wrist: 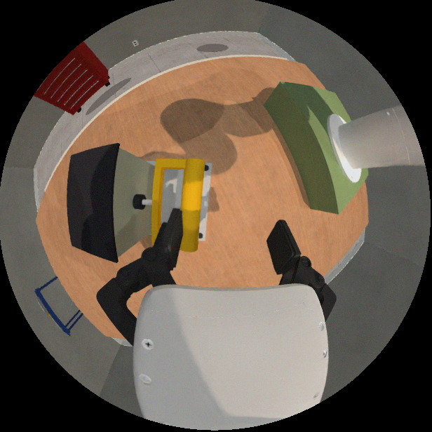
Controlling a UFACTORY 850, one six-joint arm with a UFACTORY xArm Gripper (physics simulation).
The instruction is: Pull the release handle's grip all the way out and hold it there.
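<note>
The release handle is a yellow frame with a thick yellow grip bar (193, 195), left of centre in the wrist view. A short rod with a black knob (139, 202) joins it to a grey-green housing (131, 180) with a black face. A light grey base plate (207, 187) with black bolts shows under the handle. My gripper (229, 226) is wide open and empty. Its left finger overlaps the lower part of the yellow frame in this view, beside the grip bar; whether it touches is hard to tell. Its right finger is well to the right of the handle.
A green block-shaped pedestal (307, 145) stands at the right of the wooden table (250, 185), with the white arm base (372, 140) on it. A red slatted object (75, 80) is beyond the table at upper left. A blue frame (52, 311) is off the table at lower left.
</note>
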